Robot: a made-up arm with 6 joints. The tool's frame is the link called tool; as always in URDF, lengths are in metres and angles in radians. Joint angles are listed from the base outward. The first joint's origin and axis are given. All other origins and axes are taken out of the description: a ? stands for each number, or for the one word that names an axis. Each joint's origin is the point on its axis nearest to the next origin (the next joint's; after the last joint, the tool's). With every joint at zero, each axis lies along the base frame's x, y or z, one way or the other. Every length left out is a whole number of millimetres.
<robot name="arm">
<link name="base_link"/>
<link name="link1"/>
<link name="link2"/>
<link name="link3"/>
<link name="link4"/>
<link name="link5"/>
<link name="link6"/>
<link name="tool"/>
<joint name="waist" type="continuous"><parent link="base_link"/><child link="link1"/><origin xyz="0.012 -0.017 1.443" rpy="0.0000 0.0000 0.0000"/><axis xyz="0 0 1"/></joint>
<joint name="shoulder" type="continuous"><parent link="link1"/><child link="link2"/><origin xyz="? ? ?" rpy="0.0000 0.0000 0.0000"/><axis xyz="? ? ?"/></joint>
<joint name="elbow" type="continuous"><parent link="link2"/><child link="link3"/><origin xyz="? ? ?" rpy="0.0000 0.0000 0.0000"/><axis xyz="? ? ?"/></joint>
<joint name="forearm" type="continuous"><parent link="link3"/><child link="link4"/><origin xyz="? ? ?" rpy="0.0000 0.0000 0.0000"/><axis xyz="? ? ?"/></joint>
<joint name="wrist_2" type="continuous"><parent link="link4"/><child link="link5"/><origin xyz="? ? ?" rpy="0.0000 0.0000 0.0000"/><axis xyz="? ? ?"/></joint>
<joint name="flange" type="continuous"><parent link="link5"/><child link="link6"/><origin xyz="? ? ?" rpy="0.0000 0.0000 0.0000"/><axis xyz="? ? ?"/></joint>
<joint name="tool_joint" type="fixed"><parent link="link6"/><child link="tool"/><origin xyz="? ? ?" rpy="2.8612 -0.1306 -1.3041"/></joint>
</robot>
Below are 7 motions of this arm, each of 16 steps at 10 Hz.
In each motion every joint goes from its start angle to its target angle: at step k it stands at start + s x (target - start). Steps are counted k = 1, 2, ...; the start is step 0. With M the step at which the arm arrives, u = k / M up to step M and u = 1 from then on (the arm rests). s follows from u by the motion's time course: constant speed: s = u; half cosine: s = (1 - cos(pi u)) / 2; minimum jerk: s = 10 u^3 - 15 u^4 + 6 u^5.
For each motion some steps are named. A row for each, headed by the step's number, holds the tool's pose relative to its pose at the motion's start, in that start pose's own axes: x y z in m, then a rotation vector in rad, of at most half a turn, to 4 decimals.
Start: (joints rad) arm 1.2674 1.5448 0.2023 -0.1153 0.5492 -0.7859
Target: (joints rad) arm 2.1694 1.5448 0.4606 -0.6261 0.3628 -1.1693
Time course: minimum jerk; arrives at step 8
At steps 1, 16:
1: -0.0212 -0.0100 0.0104 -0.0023 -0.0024 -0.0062
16: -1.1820 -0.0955 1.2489 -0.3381 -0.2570 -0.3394

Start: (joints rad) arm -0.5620 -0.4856 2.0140 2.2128 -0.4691 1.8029
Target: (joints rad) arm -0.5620 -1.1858 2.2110 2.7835 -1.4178 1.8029
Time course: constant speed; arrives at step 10
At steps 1, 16:
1: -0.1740 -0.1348 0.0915 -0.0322 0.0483 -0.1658
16: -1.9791 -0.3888 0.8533 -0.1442 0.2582 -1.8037

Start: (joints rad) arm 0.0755 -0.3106 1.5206 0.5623 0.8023 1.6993
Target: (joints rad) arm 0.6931 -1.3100 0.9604 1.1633 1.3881 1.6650
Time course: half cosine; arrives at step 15
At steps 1, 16:
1: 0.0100 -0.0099 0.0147 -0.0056 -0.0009 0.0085
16: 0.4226 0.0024 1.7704 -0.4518 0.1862 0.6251

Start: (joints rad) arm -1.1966 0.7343 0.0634 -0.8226 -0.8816 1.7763
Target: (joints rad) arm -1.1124 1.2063 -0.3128 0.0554 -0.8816 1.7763
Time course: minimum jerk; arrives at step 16
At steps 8, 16:
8: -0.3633 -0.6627 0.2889 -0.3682 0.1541 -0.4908
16: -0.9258 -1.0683 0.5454 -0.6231 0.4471 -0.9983

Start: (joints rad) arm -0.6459 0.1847 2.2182 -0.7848 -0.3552 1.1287
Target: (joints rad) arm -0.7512 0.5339 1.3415 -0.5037 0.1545 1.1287
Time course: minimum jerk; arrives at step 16
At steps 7, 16:
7: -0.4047 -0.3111 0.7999 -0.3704 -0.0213 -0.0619
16: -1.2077 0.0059 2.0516 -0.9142 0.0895 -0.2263

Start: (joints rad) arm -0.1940 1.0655 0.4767 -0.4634 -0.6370 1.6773
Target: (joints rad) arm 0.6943 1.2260 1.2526 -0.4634 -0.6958 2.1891
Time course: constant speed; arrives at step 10
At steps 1, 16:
1: 0.0439 0.0651 -0.2373 0.0028 0.1404 0.0635
16: -0.7949 0.8875 -2.2204 0.2016 1.2895 0.7299

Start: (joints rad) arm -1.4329 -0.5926 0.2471 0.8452 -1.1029 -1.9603
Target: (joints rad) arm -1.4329 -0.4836 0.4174 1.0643 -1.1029 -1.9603
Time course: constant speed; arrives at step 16
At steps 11, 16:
11: -0.0875 -0.0042 -0.0492 0.1236 0.0857 -0.0428
16: -0.1255 -0.0046 -0.0702 0.1810 0.1235 -0.0611

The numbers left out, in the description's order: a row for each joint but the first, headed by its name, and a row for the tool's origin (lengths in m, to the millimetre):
shoulder: xyz 0.179 0.031 0.000, axis 0 1 0
elbow: xyz 0.011 0.000 0.920, axis 0 -1 0
forearm: xyz 1.643 0.000 0.125, axis -1 0 0
wrist_2: xyz 0.000 -0.027 0.030, axis 0 -1 0
flange: xyz 0.234 0.000 -0.011, axis -1 0 0
tool: xyz 0.000 -0.014 -0.002

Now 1 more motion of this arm.
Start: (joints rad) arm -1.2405 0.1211 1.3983 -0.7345 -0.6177 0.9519
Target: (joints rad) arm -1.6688 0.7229 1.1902 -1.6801 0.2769 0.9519
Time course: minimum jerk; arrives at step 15
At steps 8, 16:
8: 0.1455 -0.3867 1.0691 0.0110 -0.5616 0.3242
16: 0.1748 -0.1913 2.0679 -0.1155 -1.0004 0.8447

